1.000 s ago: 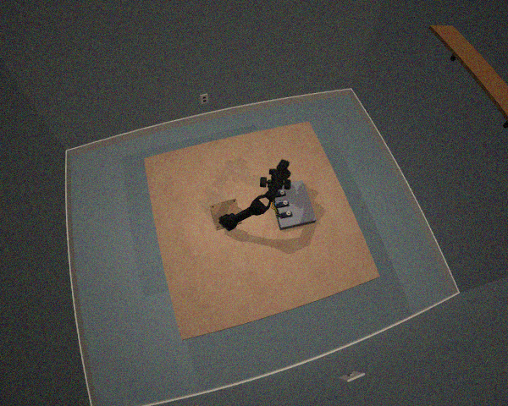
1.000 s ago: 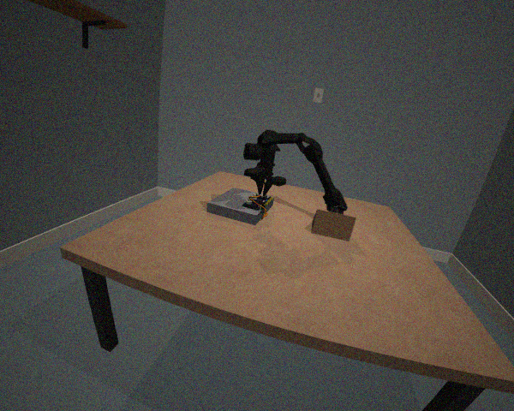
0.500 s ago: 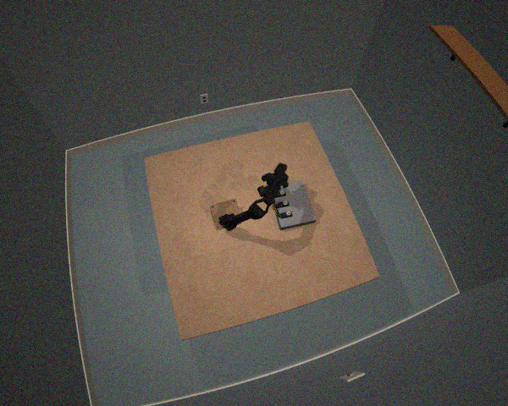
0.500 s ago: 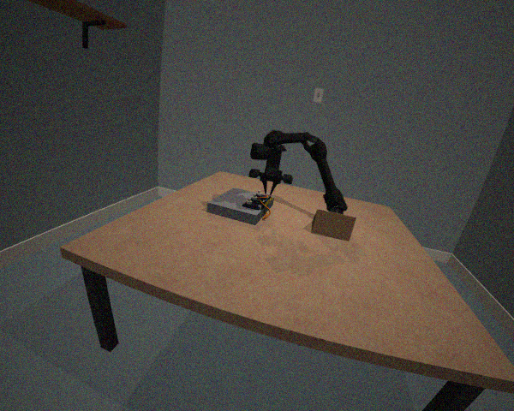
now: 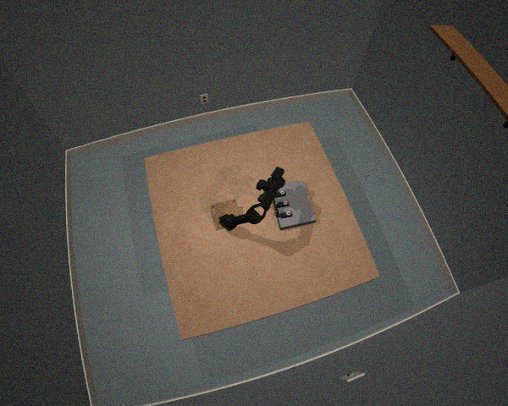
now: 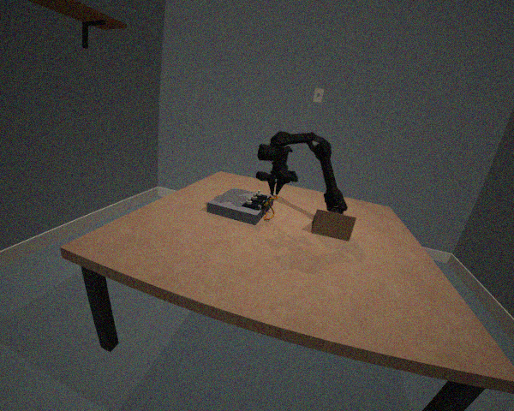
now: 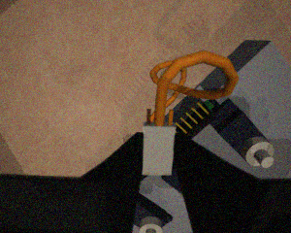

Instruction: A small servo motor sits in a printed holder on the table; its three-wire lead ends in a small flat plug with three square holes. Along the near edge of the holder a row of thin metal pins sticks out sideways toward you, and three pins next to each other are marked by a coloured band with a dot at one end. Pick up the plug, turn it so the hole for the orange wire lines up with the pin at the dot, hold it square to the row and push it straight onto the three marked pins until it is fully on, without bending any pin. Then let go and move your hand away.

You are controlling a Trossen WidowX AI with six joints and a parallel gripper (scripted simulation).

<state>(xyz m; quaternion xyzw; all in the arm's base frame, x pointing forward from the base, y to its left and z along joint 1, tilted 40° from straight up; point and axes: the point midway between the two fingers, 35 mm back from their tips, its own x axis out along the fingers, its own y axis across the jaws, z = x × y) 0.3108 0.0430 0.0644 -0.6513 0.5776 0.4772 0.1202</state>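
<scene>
The blue band lies 30 mm ahead of my gripper tip, 40 mm to the right of it and 50 mm below it. Round my gripper tip: grey holder (180 mm ahead, 80 mm to the right, 90 mm below).
</scene>
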